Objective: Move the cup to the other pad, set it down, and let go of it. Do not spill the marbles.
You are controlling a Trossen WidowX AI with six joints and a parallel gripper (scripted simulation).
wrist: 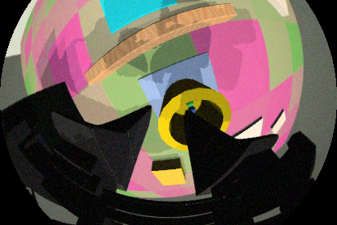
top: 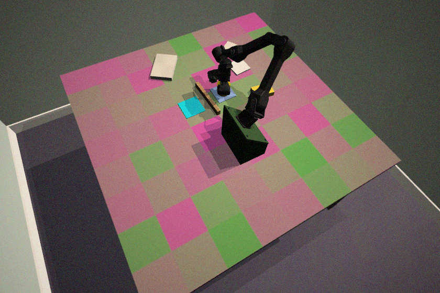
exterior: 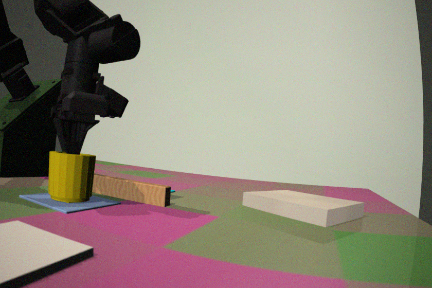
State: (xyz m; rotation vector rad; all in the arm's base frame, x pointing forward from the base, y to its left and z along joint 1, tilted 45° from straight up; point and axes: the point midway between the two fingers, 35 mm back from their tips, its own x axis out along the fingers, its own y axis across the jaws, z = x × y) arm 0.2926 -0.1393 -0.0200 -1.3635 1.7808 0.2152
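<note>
Now: the blue pad 20 mm ahead of my gripper tip, 20 mm to the right of it and 60 mm below it. The rest, counted from my gripper tip: yellow block (80 mm behind, 210 mm to the right, 40 mm below); wooden bar (20 mm ahead, 80 mm to the left, 50 mm below).
</note>
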